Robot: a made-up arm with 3 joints. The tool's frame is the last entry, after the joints. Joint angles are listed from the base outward. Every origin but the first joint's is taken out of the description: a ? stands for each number. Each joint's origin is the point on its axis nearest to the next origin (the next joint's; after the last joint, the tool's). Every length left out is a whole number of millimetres.
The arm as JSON. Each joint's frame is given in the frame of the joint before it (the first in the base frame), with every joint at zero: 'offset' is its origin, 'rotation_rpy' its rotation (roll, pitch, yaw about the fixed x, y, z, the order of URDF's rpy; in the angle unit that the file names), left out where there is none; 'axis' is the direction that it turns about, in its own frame. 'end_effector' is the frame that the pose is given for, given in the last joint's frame.
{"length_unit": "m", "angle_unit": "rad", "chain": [
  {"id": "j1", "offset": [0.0, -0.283, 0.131], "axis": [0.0, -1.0, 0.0]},
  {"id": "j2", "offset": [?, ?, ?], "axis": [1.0, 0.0, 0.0]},
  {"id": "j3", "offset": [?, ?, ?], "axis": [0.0, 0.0, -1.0]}
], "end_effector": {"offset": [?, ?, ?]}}
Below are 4 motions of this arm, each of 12 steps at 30 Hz.
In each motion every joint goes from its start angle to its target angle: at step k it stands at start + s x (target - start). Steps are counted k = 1, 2, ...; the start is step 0. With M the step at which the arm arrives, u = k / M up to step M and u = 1 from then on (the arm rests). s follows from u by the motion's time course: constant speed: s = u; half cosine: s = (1 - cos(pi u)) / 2; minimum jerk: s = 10 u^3 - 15 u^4 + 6 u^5.
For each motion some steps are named. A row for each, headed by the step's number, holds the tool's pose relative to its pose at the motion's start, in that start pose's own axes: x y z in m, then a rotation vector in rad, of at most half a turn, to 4 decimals.
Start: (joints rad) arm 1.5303 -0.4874 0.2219
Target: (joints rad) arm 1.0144 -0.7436 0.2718
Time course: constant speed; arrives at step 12
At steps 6, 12:
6: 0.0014 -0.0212 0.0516 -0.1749 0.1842 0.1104
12: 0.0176 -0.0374 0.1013 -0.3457 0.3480 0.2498

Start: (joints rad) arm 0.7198 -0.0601 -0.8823
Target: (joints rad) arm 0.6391 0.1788 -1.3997
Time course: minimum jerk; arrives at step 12
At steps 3, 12:
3: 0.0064 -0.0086 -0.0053 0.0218 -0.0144 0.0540
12: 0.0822 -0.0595 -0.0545 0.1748 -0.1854 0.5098

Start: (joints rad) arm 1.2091 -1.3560 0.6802
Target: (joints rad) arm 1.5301 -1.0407 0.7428
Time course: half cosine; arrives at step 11
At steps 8, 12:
8: -0.0153 0.0693 -0.0005 0.2561 0.0998 -0.3021
12: -0.0155 0.0838 0.0006 0.3139 0.1155 -0.3622

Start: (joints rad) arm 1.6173 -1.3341 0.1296
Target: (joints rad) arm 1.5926 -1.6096 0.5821
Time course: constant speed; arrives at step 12
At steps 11, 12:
11: -0.0279 0.0704 0.0036 -0.2407 -0.0817 -0.3900
12: -0.0288 0.0769 0.0019 -0.2610 -0.0944 -0.4250

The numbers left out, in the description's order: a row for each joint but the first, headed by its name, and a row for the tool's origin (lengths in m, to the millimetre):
j2: 0.017 0.0 -0.045
j3: 0.0 -0.007 -0.031
tool: -0.181 -0.109 0.0

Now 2 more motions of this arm.
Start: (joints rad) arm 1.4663 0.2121 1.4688
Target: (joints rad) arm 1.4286 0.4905 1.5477
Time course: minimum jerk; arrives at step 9
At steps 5, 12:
5: -0.0083 0.0088 0.0308 -0.0086 0.1692 -0.0541
12: -0.0107 0.0153 0.0518 -0.0180 0.2801 -0.0914

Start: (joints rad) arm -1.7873 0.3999 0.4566
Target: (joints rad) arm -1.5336 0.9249 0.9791
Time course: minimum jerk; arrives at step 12
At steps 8, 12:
8: -0.0184 0.0793 -0.0060 0.4292 0.1242 -0.2908
12: -0.0202 0.0958 0.0051 0.5286 0.1918 -0.3509

